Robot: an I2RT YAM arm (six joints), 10 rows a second.
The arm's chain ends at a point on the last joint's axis. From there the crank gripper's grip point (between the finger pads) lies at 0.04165 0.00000 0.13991 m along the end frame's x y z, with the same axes.
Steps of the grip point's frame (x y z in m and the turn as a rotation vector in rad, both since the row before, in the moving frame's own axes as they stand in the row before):
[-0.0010 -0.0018 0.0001 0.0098 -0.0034 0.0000]
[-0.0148 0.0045 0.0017 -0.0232 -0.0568 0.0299]
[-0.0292 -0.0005 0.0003 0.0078 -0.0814 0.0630]
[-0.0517 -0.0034 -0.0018 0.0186 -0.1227 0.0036]
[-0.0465 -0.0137 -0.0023 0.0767 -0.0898 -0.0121]
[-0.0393 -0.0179 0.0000 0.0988 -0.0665 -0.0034]
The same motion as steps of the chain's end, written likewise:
[-0.0005 -0.0004 0.0000 0.0098 -0.0034 0.0000]
[-0.0067 0.0001 -0.0004 -0.0232 -0.0568 0.0299]
[-0.0176 -0.0017 -0.0026 0.0078 -0.0814 0.0630]
[-0.0343 -0.0009 -0.0058 0.0186 -0.1227 0.0036]
[-0.0337 -0.0024 -0.0050 0.0767 -0.0898 -0.0121]
[-0.0299 -0.0038 -0.0018 0.0988 -0.0665 -0.0034]

